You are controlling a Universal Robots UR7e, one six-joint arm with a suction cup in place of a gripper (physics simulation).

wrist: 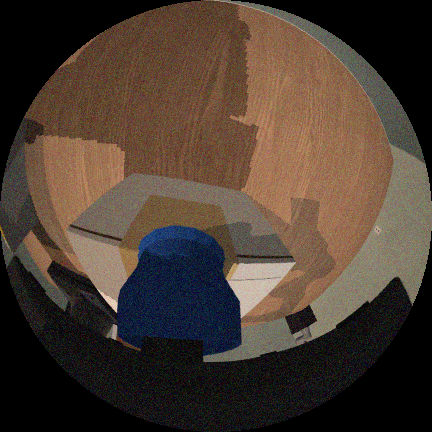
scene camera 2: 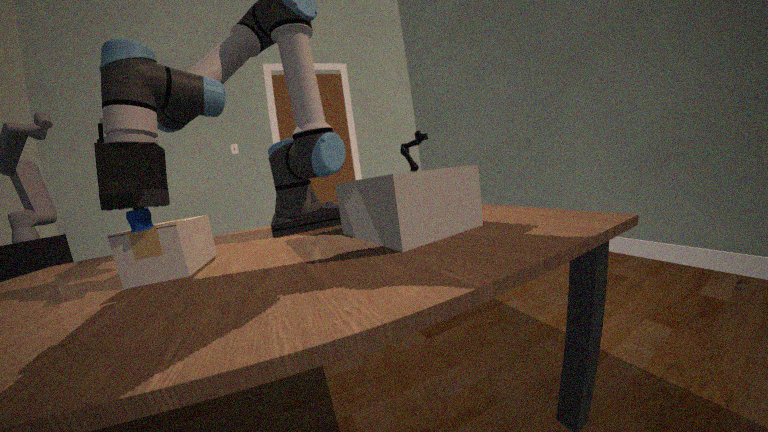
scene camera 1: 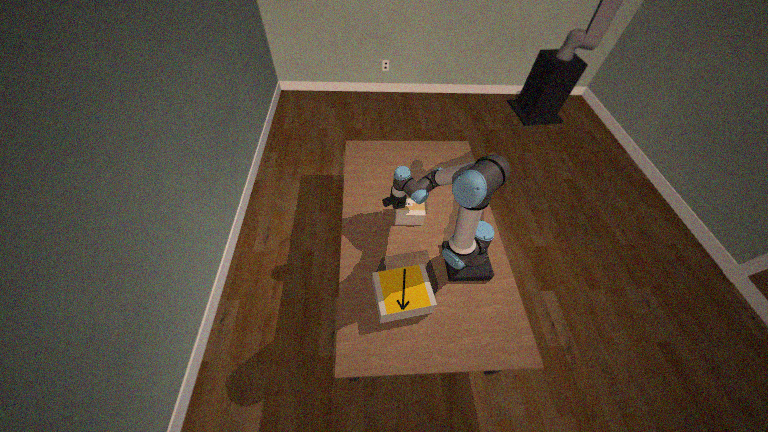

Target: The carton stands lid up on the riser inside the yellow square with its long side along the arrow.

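The carton (scene camera 1: pixel 411 216) (scene camera 2: pixel 172 251) (wrist: pixel 116 209) is a pale box with a brown tape strip across its lid. It sits lid up on the far part of the wooden table (scene camera 1: pixel 456 333) (scene camera 2: pixel 321 311). My blue suction cup (scene camera 2: pixel 139 219) (wrist: pixel 179 282) presses down on the taped lid near one edge, so it is shut on the carton. In scene camera 1 the wrist hides the cup. The grey riser (scene camera 1: pixel 409 316) (scene camera 2: pixel 423 207) stands nearer the table's middle. Its top carries the yellow square (scene camera 1: pixel 389 292) with a black arrow (scene camera 1: pixel 402 291), and nothing is on it.
The arm's base (scene camera 1: pixel 468 266) (scene camera 2: pixel 300 214) is bolted to the table right beside the riser. A second arm on a black pedestal (scene camera 1: pixel 544 86) (scene camera 2: pixel 29 252) stands on the floor by the far wall. A door is behind the table in scene camera 2.
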